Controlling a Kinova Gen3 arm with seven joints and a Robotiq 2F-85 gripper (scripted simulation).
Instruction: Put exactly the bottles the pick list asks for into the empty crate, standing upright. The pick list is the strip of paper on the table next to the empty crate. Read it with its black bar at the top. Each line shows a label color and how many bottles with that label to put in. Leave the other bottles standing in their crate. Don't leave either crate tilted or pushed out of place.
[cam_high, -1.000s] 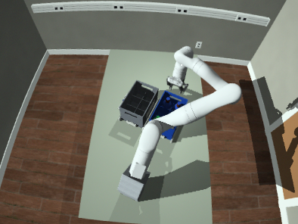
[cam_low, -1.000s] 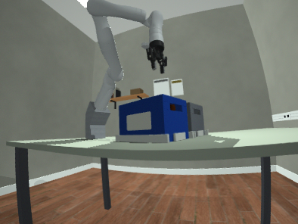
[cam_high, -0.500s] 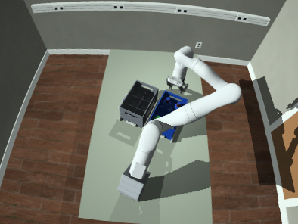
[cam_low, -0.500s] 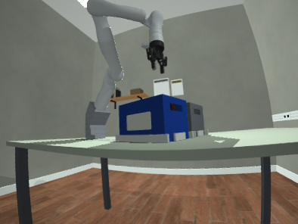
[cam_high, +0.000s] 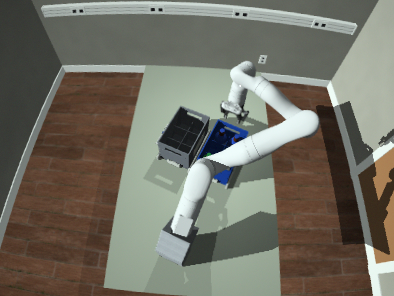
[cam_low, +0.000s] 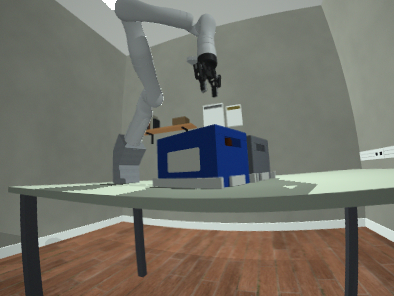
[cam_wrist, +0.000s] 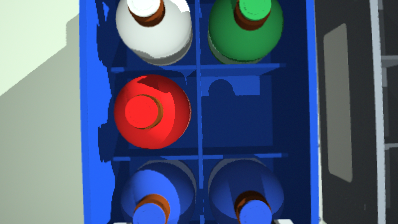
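The white bottle is 150 mm behind my hand and 250 mm below it. Also, from my hand: green-capped bottle: 120 mm behind, 90 mm to the left, 250 mm below; red-capped bottle: 70 mm behind, 30 mm to the right, 250 mm below; blue crate: 50 mm behind, 20 mm to the left, 250 mm below.
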